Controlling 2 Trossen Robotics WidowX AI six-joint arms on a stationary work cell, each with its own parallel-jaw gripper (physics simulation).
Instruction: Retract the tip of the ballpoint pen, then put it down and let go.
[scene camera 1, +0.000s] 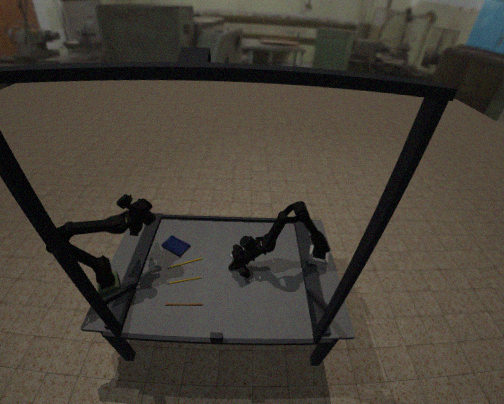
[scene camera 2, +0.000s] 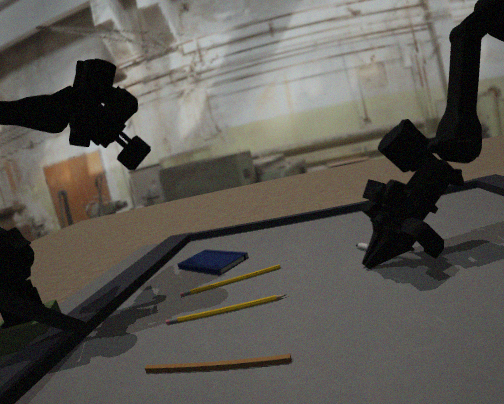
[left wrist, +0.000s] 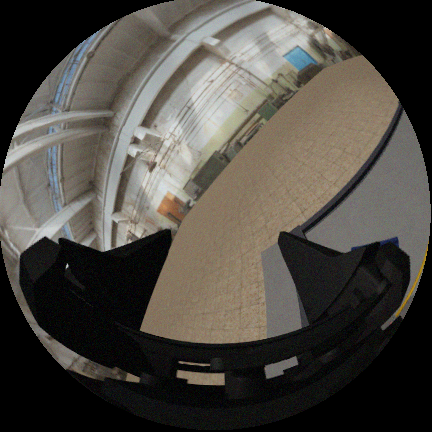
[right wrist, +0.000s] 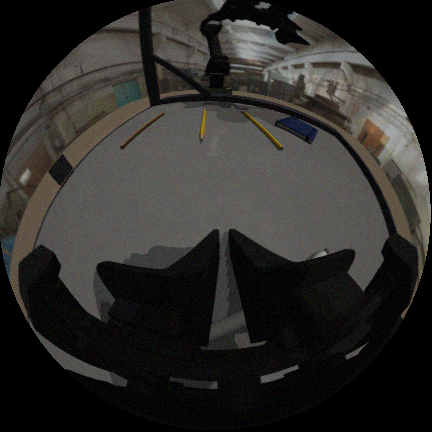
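Note:
The ballpoint pen is pale and thin and lies low over the grey table. Only its white end sticks out beside the fingers. My right gripper is down at the table's middle right and shut on the pen's barrel, which shows between the fingers in the right wrist view. My left gripper is open and empty, held high over the table's far left corner, far from the pen.
A blue notebook lies at the far left. Two yellow pencils and a brown stick lie left of centre. A black frame post rises at the right.

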